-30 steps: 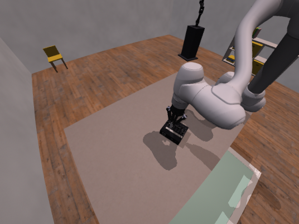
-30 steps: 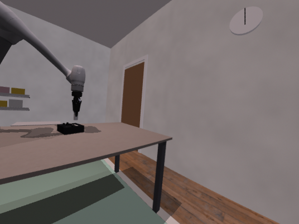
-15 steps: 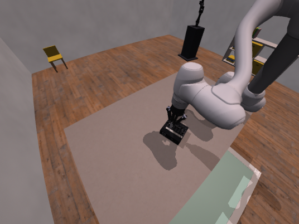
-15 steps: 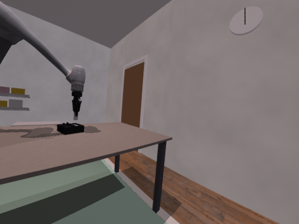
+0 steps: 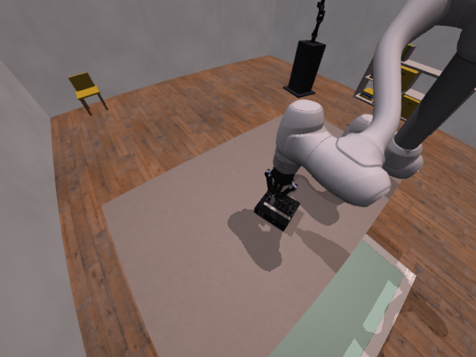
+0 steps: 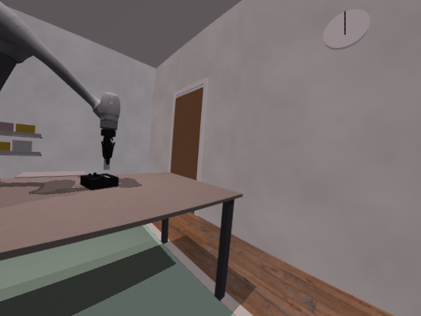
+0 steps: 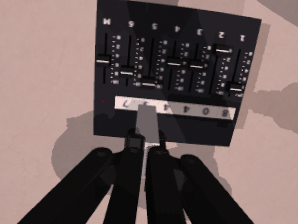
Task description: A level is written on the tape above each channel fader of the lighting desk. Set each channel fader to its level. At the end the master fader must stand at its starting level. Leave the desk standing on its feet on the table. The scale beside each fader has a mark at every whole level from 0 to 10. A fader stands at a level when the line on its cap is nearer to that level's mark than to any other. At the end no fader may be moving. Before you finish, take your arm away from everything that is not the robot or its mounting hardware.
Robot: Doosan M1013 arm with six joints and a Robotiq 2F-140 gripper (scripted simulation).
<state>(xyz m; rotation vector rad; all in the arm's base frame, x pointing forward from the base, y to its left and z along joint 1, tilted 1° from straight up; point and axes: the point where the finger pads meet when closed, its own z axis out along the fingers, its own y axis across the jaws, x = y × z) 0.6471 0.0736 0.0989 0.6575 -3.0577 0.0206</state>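
Right now the fader is 6 cm below my hand, 2 cm behind it and 1 cm to the right of it. From my hand the other things lie so: master fader cap: 6 cm to the right, 6 cm below, 2 cm behind.
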